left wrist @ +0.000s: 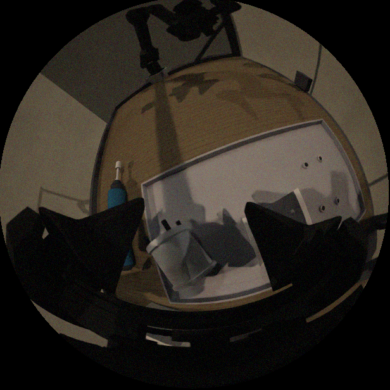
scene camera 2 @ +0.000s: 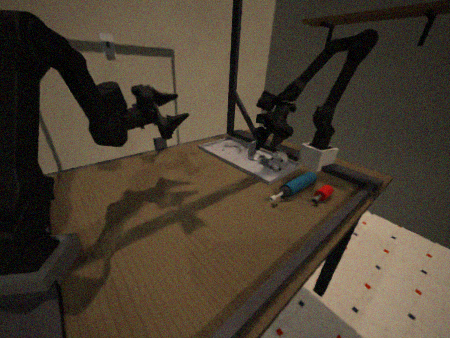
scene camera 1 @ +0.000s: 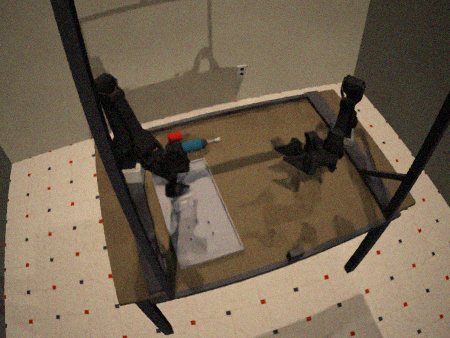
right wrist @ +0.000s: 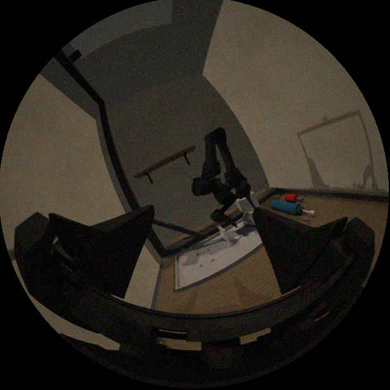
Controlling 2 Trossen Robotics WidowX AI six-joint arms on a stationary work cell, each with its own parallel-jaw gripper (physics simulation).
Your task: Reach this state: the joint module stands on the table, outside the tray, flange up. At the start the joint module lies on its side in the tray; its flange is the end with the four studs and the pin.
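Frame: origin at the left arm's base, x left, y ahead, z down, level; metres.
Seen in the pictures: left gripper, between the fingertips: [scene camera 2: 262, 150] [scene camera 1: 189, 174]; right gripper, between the fingertips: [scene camera 2: 183, 104] [scene camera 1: 278, 153]; left arm's base, origin of its link: [scene camera 2: 319, 146] [scene camera 1: 128, 162]; right arm's base, origin of its link: [scene camera 2: 29, 256].
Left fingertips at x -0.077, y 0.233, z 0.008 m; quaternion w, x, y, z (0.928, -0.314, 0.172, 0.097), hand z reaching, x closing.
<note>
Pixels of each thing's middle, then the offset from my left fingertips to it.
- joint module, middle of its body: [scene camera 2: 277, 161] dx +0.040, dy -0.051, dz +0.041 m
- grey bracket, middle of its body: [scene camera 1: 181, 199] [scene camera 2: 257, 149] dx -0.079, dy -0.037, dz +0.036 m
- blue-handled tool, middle of its body: [scene camera 2: 293, 186] [scene camera 1: 191, 145] dx +0.187, dy +0.010, dz +0.056 m
- red piece, middle of its body: [scene camera 2: 321, 194] [scene camera 1: 178, 135] dx +0.257, dy -0.038, dz +0.059 m
The joint module [left wrist: 184, 257] [scene camera 2: 280, 161], a grey cylinder, lies on its side in the pale tray [scene camera 1: 235, 242] [left wrist: 215, 175] [right wrist: 184, 280]. In the left wrist view its wide flange is at its upper left end, with two dark studs showing, close to the tray's end wall. The arm largely hides it in scene camera 1. My left gripper [left wrist: 196, 205] is open and empty above the tray; the module shows below and between its fingers, nearer the left finger. My right gripper [scene camera 2: 182, 105] [right wrist: 205, 211] is open and empty, high above the table's other side.
A grey bracket [left wrist: 295, 205] [scene camera 2: 252, 150] stands in the tray, partly behind a left-gripper finger. Several small round pieces [left wrist: 306, 165] are farther along the tray. A blue-handled tool [scene camera 1: 193, 145] [scene camera 2: 300, 184] and a red piece [scene camera 1: 175, 136] [scene camera 2: 325, 192] lie outside the tray.
</note>
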